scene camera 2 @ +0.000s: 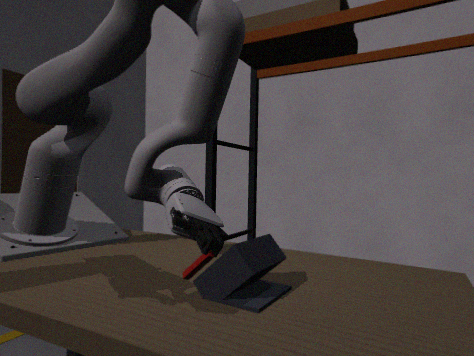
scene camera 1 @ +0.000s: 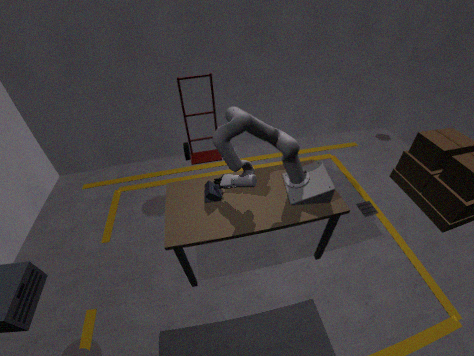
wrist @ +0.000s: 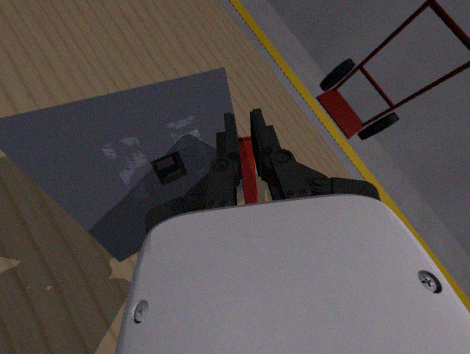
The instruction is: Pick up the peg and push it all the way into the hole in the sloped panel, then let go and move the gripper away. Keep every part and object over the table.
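My gripper is visible, including in the wrist view. A red peg is visible too.
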